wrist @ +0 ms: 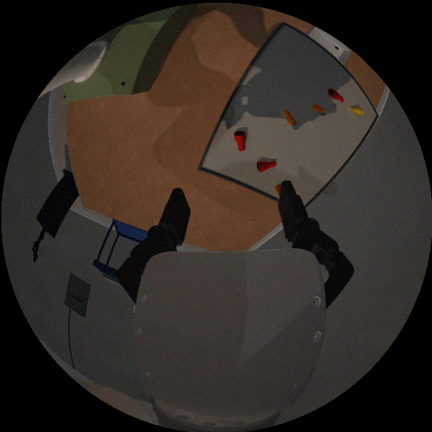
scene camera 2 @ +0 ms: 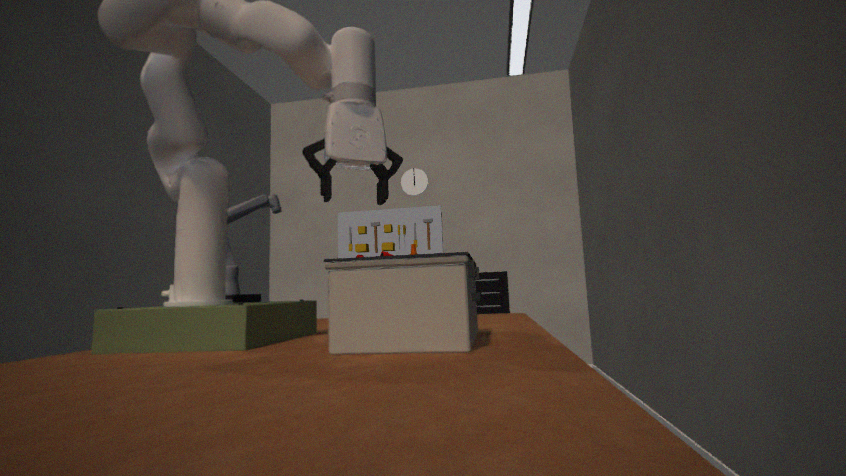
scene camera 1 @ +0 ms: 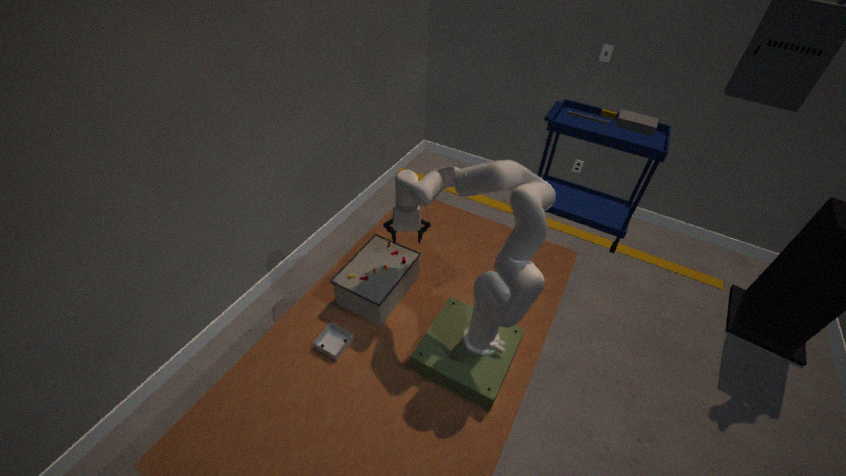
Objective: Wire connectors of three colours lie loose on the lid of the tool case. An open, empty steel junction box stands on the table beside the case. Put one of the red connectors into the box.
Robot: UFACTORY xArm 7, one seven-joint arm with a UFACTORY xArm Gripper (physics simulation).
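Seen in the pictures: gripper, fingertip midpoint: (scene camera 2: 355,202) (scene camera 1: 407,240); arm's base at its link origin: (scene camera 2: 199,305) (scene camera 1: 481,339).
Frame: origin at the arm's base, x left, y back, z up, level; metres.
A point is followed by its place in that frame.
Note:
The tool case (scene camera 1: 371,255) @(x -0.040, y -0.529, z 0.060 m) (scene camera 2: 399,307) @(x -0.151, y -0.490, z -0.013 m) (wrist: 280,145) carries the loose connectors on its lid. One red connector (scene camera 1: 404,259) @(x -0.094, y -0.405, z 0.070 m) (wrist: 240,141) lies near the edge facing the arm's base. A second red connector (scene camera 1: 394,252) @(x -0.100, y -0.459, z 0.071 m) (wrist: 266,166) lies close by. A third red connector (scene camera 1: 363,278) @(x 0.075, y -0.468, z 0.069 m) (wrist: 336,95) lies farther along, near the yellow connector (scene camera 1: 351,276) @(x 0.094, y -0.510, z 0.069 m) (wrist: 356,110). Several orange ones lie among them; one is partly hidden by a finger in the wrist view. The open junction box (scene camera 1: 334,341) @(x 0.278, y -0.445, z -0.078 m) (wrist: 327,40) looks empty. My gripper (scene camera 1: 407,240) @(x -0.109, y -0.404, z 0.162 m) (scene camera 2: 354,200) @(x -0.109, y -0.404, z 0.162 m) (wrist: 232,195) is open and empty, above lid height near the case's far end.
The arm's green base block (scene camera 1: 443,337) @(x 0.070, y -0.111, z -0.001 m) (scene camera 2: 171,328) @(x -0.115, y -0.048, z -0.038 m) (wrist: 120,65) stands beside the case. A blue cart (scene camera 1: 609,136) (wrist: 131,230) stands beyond the orange mat (scene camera 1: 283,408) @(x 0.554, y -0.403, z -0.079 m). A dark cabinet (scene camera 1: 798,284) stands at the right in scene camera 1.

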